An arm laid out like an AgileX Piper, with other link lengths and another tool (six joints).
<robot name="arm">
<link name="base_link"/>
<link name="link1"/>
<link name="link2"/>
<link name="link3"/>
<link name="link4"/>
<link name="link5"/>
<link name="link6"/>
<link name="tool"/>
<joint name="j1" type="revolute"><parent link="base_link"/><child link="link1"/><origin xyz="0 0 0.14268" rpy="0 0 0"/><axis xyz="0 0 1"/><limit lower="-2.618" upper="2.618"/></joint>
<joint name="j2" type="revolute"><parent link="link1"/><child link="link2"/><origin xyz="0 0 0" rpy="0 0 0"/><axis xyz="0 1 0"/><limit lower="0" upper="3.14"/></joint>
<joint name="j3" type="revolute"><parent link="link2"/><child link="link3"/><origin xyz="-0.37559 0 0.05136" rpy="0 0 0"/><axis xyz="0 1 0"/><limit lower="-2.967" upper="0"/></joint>
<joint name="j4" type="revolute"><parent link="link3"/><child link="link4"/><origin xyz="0.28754 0 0.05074" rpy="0 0 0"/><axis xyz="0.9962 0 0.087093"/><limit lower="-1.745" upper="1.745"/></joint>
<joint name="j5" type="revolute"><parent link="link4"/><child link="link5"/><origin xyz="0 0 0" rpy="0 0 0"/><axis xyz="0 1 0"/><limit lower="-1.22" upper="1.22"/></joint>
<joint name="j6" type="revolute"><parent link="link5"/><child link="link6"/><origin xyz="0.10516 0 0.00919" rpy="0 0 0"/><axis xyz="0.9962 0 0.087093"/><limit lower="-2.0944" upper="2.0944"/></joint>
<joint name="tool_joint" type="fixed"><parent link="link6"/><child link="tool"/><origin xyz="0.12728 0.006 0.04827" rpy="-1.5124 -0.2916 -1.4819"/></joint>
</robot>
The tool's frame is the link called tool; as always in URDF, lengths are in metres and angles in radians.
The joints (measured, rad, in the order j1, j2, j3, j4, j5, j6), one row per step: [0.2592, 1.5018, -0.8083, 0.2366, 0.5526, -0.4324]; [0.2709, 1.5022, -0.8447, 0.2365, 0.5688, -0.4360]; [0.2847, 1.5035, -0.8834, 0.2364, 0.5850, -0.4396]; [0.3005, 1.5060, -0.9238, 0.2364, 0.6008, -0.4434]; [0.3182, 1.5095, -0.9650, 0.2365, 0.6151, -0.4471]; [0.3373, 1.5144, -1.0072, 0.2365, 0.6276, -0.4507]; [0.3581, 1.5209, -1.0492, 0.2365, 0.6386, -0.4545]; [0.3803, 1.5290, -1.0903, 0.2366, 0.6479, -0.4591]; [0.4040, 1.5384, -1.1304, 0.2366, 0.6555, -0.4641]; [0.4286, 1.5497, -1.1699, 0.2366, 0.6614, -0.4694]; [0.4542, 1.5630, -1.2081, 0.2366, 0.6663, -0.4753]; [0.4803, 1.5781, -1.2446, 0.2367, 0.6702, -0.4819]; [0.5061, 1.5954, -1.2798, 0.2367, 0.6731, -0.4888]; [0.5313, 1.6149, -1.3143, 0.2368, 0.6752, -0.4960]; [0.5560, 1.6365, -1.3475, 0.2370, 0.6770, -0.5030]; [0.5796, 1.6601, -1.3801, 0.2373, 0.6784, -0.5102]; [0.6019, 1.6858, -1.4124, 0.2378, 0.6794, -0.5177]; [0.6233, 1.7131, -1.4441, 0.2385, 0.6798, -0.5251]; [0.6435, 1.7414, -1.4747, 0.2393, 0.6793, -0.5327]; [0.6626, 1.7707, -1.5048, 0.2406, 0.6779, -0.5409]
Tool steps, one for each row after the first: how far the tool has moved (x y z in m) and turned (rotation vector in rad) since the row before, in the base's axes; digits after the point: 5 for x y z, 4 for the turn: [0.00667, 0.00777, 0.01191, 0.0059, -0.0198, 0.0182]; [0.00658, 0.00887, 0.01269, 0.0064, -0.0212, 0.0203]; [0.00630, 0.00995, 0.01318, 0.0067, -0.0220, 0.0224]; [0.00589, 0.01093, 0.01352, 0.0073, -0.0232, 0.0238]; [0.00565, 0.01176, 0.01380, 0.0077, -0.0244, 0.0248]; [0.00495, 0.01266, 0.01341, 0.0077, -0.0241, 0.0264]; [0.00414, 0.01343, 0.01271, 0.0074, -0.0235, 0.0280]; [0.00327, 0.01421, 0.01203, 0.0072, -0.0230, 0.0295]; [0.00271, 0.01484, 0.01121, 0.0070, -0.0223, 0.0302]; [0.00187, 0.01546, 0.00984, 0.0061, -0.0203, 0.0314]; [0.00109, 0.01586, 0.00833, 0.0051, -0.0182, 0.0321]; [0.00074, 0.01596, 0.00672, 0.0040, -0.0161, 0.0318]; [0.00060, 0.01603, 0.00529, 0.0032, -0.0143, 0.0312]; [0.00030, 0.01606, 0.00349, 0.0020, -0.0115, 0.0304]; [0.00034, 0.01592, 0.00203, 0.0011, -0.0096, 0.0293]; [0.00055, 0.01574, 0.00058, 0.0002, -0.0080, 0.0280]; [0.00057, 0.01566, -0.00074, -0.0004, -0.0066, 0.0269]; [0.00062, 0.01533, -0.00195, -0.0011, -0.0057, 0.0256]; [0.00071, 0.01513, -0.00289, -0.0013, -0.0052, 0.0246]
